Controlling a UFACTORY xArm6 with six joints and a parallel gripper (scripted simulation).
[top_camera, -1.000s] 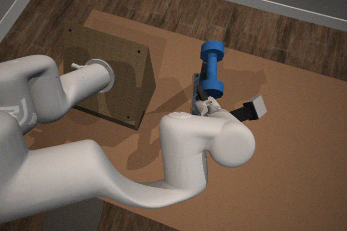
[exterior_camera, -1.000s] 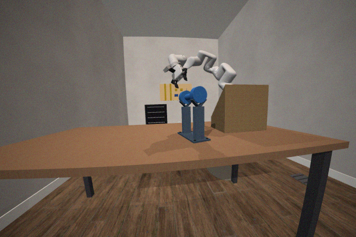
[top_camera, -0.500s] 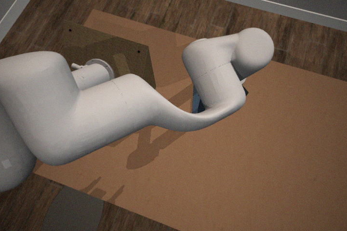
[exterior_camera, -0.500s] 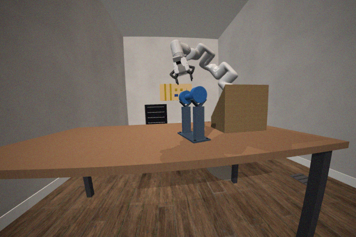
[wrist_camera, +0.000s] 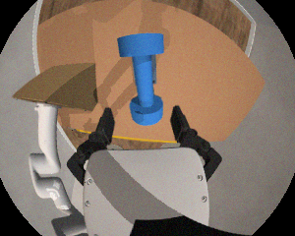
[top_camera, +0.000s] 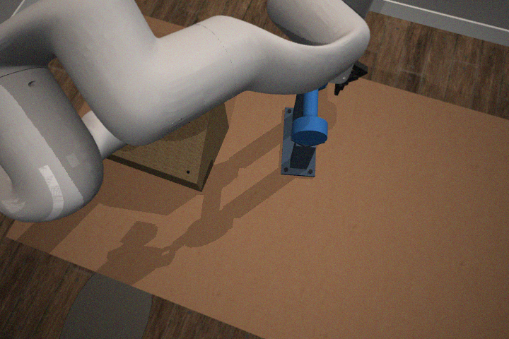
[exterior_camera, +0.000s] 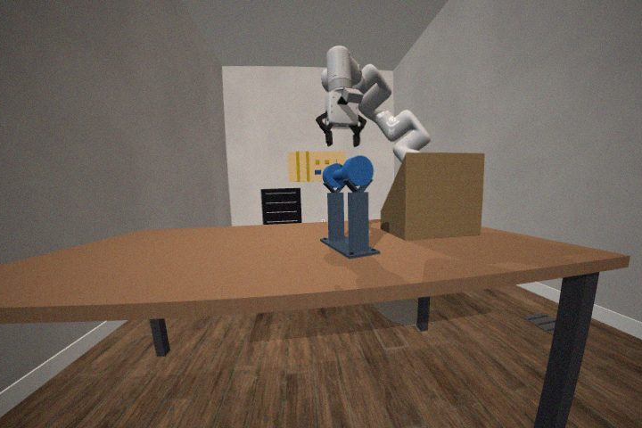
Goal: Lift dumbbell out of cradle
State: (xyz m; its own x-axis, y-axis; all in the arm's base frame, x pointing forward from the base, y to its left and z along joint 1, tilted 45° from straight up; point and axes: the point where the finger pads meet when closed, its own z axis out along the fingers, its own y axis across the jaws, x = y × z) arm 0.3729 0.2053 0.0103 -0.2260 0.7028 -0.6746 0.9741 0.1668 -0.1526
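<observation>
My gripper is now 100 mm above the blue dumbbell and 10 mm to the right of it. Also, from my hand: dark blue cradle 240 mm below, 10 mm to the left.
</observation>
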